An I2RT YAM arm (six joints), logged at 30 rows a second.
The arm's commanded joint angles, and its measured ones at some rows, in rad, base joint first. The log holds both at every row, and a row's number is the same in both.
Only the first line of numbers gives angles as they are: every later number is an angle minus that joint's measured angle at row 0.
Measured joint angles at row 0:
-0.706 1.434 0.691 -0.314 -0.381 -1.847
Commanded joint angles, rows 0 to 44:
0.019 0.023 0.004 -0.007 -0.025 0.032
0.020 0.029 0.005 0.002 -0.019 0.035
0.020 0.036 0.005 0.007 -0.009 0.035
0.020 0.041 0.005 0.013 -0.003 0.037
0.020 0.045 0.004 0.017 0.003 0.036
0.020 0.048 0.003 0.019 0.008 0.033
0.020 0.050 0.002 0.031 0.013 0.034
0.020 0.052 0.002 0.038 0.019 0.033
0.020 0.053 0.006 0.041 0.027 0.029
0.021 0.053 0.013 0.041 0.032 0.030
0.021 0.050 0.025 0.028 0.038 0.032
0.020 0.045 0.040 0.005 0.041 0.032
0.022 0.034 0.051 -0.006 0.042 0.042
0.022 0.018 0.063 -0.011 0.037 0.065
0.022 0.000 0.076 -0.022 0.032 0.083
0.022 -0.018 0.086 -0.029 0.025 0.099
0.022 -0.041 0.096 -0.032 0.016 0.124
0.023 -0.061 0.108 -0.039 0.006 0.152
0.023 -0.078 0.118 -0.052 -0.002 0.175
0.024 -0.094 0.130 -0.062 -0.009 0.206
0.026 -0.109 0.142 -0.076 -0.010 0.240
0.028 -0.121 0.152 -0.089 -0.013 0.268
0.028 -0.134 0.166 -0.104 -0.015 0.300
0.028 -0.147 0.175 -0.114 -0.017 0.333
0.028 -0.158 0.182 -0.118 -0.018 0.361
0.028 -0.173 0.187 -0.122 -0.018 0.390
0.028 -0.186 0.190 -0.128 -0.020 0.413
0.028 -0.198 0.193 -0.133 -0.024 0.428
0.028 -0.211 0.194 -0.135 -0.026 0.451
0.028 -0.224 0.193 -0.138 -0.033 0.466
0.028 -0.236 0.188 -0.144 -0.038 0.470
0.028 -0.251 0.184 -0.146 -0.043 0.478
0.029 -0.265 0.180 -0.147 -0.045 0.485
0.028 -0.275 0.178 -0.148 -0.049 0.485
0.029 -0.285 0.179 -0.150 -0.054 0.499
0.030 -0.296 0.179 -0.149 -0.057 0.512
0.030 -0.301 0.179 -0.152 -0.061 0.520
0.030 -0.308 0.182 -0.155 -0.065 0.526
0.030 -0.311 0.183 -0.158 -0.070 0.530
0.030 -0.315 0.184 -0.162 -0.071 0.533
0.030 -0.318 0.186 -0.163 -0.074 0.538
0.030 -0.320 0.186 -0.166 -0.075 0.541
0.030 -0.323 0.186 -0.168 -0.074 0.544
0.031 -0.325 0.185 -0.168 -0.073 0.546
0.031 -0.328 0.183 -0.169 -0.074 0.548
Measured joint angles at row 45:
0.019 -0.313 0.178 -0.129 -0.045 0.514
